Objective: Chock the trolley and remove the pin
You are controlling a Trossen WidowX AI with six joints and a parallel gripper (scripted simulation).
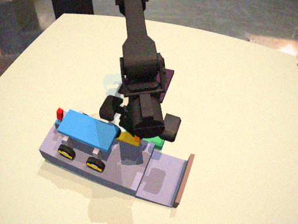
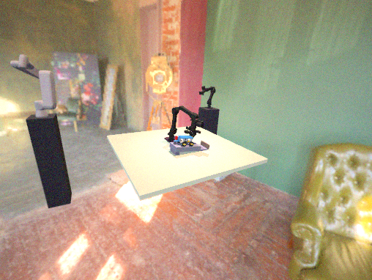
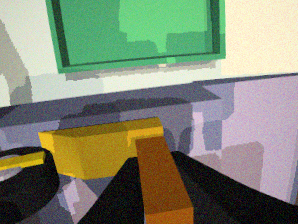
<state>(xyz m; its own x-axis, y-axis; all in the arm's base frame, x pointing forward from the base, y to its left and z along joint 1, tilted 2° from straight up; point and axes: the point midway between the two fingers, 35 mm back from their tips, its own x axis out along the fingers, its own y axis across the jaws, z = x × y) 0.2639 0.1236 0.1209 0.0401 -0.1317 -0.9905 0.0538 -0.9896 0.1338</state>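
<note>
My gripper tip is 2 cm to the left of the yellow chock and 1 cm above it. Round my gripper tip: ramp: 7 cm ahead, 10 cm to the right, 4 cm below; green tray: 7 cm behind, 1 cm to the right, 10 cm below; trolley: 7 cm ahead, 11 cm to the right, 2 cm above.
</note>
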